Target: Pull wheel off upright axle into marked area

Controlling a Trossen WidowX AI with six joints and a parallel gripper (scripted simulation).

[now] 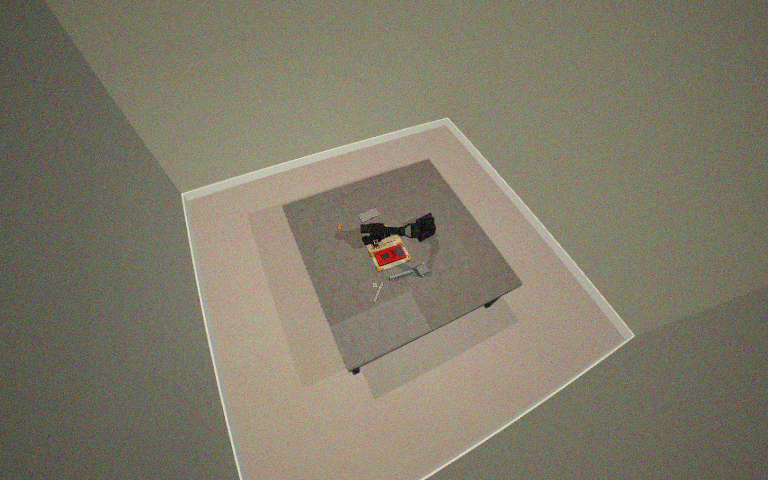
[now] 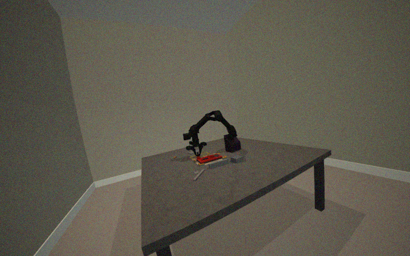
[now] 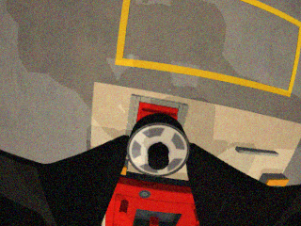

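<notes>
My gripper tip is 10 cm to the right of the base plate, 6 cm past it and 3 cm above it. Also, from my gripper tip: grey block (30 cm to the left, 21 cm behind, 2 cm below); small orange piece (24 cm to the right, 18 cm ahead, 4 cm below); wheel (right at my gripper tip).
</notes>
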